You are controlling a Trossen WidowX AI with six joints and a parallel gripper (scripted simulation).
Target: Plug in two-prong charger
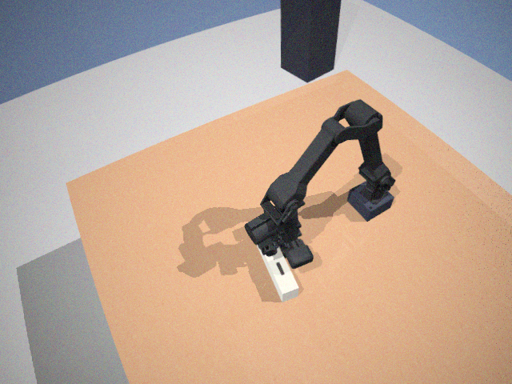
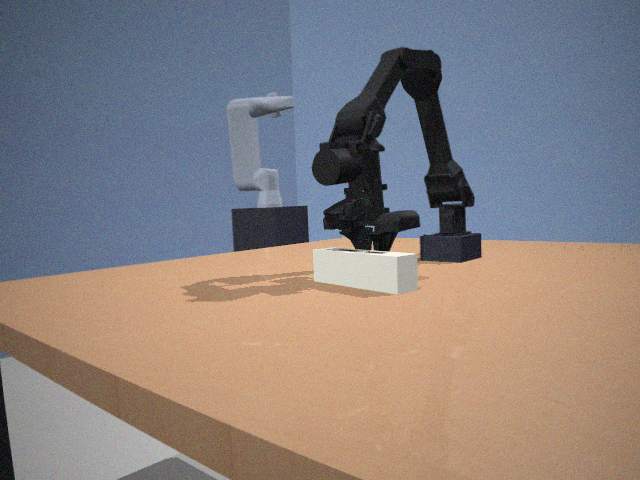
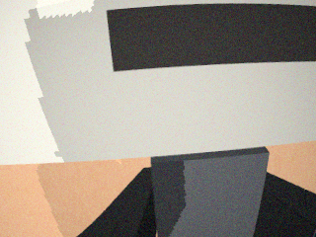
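The two-prong charger is 2 cm ahead of my gripper tip, 1 cm to the right of it and 1 cm above it.
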